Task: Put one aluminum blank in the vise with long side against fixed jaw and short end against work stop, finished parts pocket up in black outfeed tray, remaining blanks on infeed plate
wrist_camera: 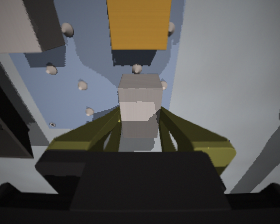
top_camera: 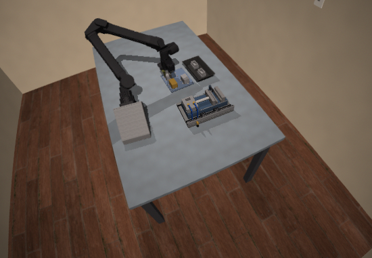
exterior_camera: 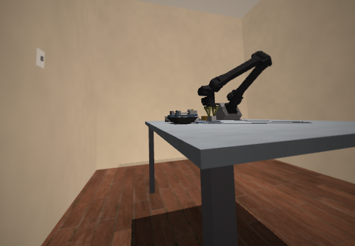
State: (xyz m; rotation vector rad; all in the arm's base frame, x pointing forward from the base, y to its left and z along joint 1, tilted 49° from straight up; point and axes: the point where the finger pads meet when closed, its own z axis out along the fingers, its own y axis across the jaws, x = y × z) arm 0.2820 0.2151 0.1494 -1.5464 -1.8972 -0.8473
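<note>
Now: hand 90 mm to the left of the yellow brass blank, 20 mm short of it and 20 mm above it. Round my hand: blue vise base: 330 mm to the right, 160 mm ahead.
</note>
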